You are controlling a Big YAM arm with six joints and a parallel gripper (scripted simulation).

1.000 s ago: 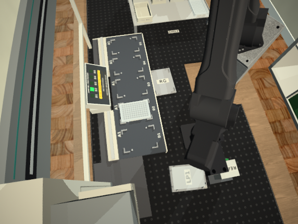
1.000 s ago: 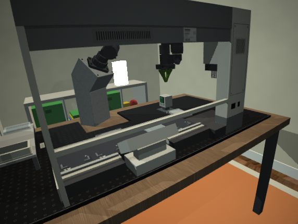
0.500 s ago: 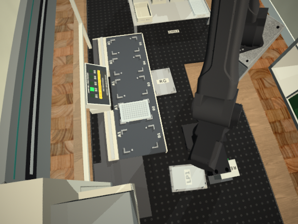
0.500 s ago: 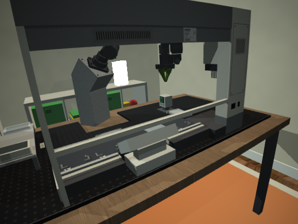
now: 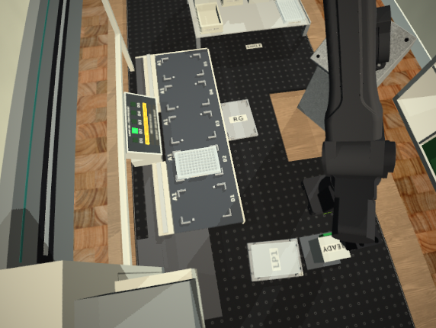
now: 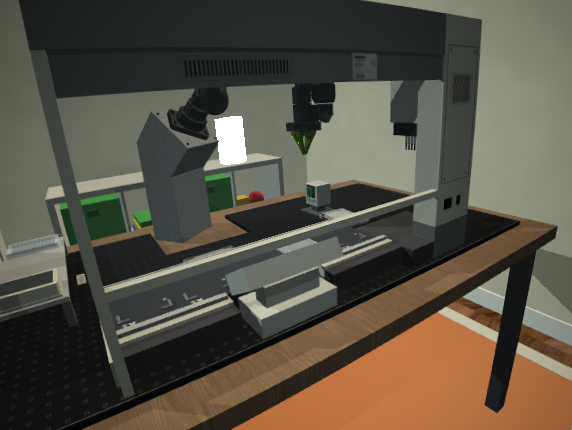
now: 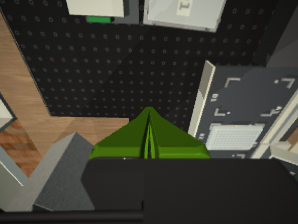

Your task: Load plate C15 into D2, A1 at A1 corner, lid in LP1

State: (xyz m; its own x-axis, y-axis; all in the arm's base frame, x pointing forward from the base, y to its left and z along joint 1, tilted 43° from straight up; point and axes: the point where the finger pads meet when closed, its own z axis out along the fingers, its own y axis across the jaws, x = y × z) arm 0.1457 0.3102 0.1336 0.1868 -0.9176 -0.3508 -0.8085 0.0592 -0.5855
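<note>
The green-lit key lies 8 cm behind my hand, 5 cm to the left of it and 15 cm below it. From my hand the other things lie so: sample plate (27 cm ahead, 16 cm to the right, 18 cm below); lid park LP1 (4 cm ahead, 11 cm to the left, 23 cm below); clear plate lid (4 cm ahead, 11 cm to the left, 22 cm below).
</note>
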